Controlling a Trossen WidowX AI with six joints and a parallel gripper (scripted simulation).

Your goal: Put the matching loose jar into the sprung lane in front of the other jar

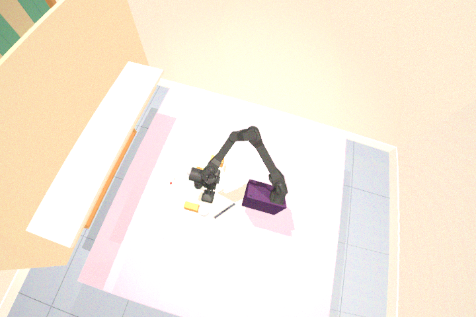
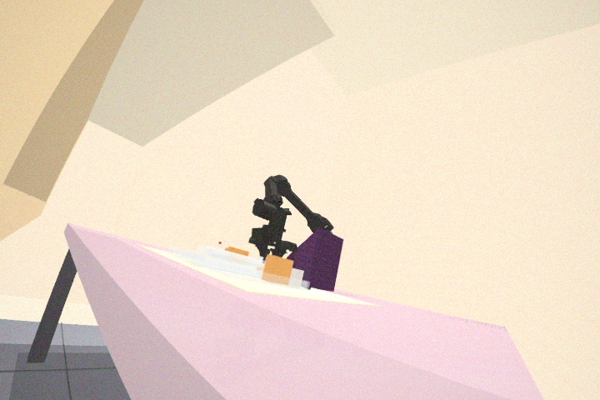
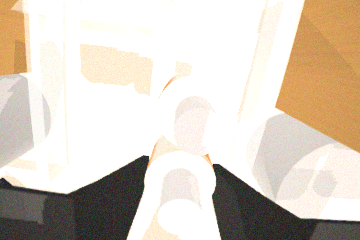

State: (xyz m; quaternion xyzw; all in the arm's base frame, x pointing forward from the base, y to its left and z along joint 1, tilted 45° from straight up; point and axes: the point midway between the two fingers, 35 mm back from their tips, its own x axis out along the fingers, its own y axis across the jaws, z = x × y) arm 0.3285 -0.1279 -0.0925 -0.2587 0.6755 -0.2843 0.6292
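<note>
Right now the thin dark rod is 100 mm behind my gripper tip, 100 mm to the left of it and 20 mm below it. Round my gripper tip: small red dot: 220 mm ahead, 30 mm to the left, 40 mm above.
</note>
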